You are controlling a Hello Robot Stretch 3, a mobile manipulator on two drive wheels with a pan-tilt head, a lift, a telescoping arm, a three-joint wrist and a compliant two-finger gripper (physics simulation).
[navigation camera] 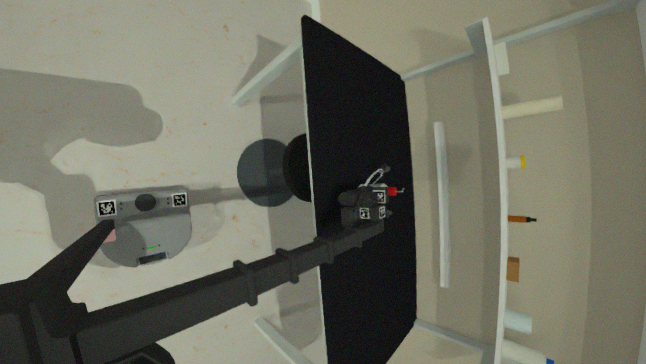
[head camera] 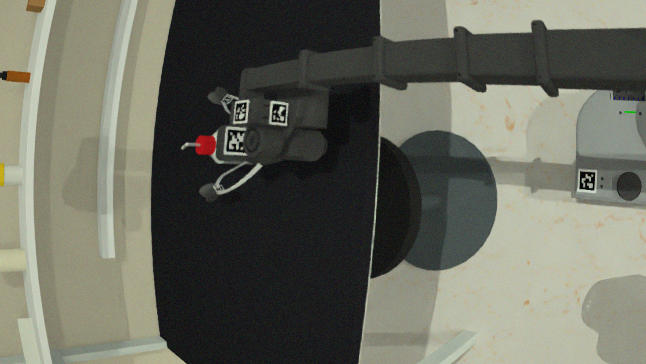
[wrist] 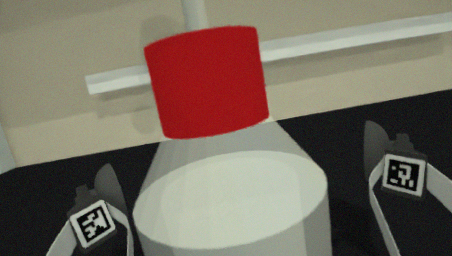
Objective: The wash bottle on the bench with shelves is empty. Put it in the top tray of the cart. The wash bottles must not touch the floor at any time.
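Places are measured from the robot's base along level axes (x up, y back, z right), in metres.
Where they show: robot's base, origin of the base link: (navigation camera: pixel 145 201) (head camera: pixel 627 184).
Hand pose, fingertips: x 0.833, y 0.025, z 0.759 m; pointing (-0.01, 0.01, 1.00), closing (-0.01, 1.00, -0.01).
Things, the pixels of their centre, and the offset from my fingertips. Level surfaces: height alone.
- wash bottle, body centre: (head camera: pixel 223 146) (navigation camera: pixel 382 190) dz -0.082, dx +0.016, dy -0.008 m
- black bench top, its level: dx -0.071 m
- orange marker, body centre: (head camera: pixel 12 76) (navigation camera: pixel 521 219) dz +0.274, dx +0.432, dy +0.146 m
- brown block, body centre: (navigation camera: pixel 512 268) dz +0.271, dx +0.406, dy +0.352 m
- yellow-capped container, body centre: (head camera: pixel 10 174) (navigation camera: pixel 515 162) dz +0.262, dx +0.416, dy -0.078 m
The wash bottle (head camera: pixel 205 145) (navigation camera: pixel 393 191) (wrist: pixel 230 200) has a red cap, a bent spout and a pale translucent body. It is over the black bench top (head camera: pixel 265 260) (navigation camera: pixel 357 115) (wrist: pixel 45 187); its base is hidden. My gripper (head camera: pixel 213 143) (navigation camera: pixel 387 191) (wrist: pixel 239 163) is open, one finger on each side of the bottle. In the wrist view there is a gap between each finger and the bottle. In the head view the gripper body hides the lower bottle. The cart does not show in these views.
A shelf (navigation camera: pixel 501 150) behind the bench holds an orange marker (head camera: pixel 18 77) (navigation camera: pixel 517 219), a brown block (navigation camera: pixel 513 269), a yellow-capped container (navigation camera: pixel 515 162) and several other items. A white rail (head camera: pixel 106 200) (navigation camera: pixel 442 200) runs below. A round stool (head camera: pixel 455 215) (navigation camera: pixel 262 172) stands at the bench front.
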